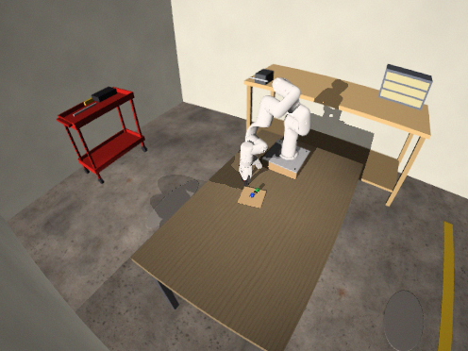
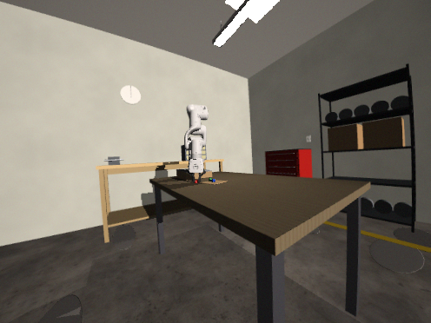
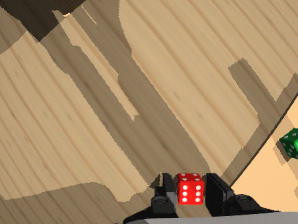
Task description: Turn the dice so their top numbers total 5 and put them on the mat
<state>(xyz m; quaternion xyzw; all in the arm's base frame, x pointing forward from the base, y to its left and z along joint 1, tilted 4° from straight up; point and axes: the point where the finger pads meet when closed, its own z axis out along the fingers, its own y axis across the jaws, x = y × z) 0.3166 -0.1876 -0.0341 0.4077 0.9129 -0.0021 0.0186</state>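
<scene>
My hand is 10 mm above the red die. From my hand the other things lie so: tan mat: 90 mm ahead, 80 mm to the left, 20 mm below; blue die: 90 mm ahead, 80 mm to the left, 10 mm below; green die: 90 mm to the left, 40 mm ahead, 10 mm below.
</scene>
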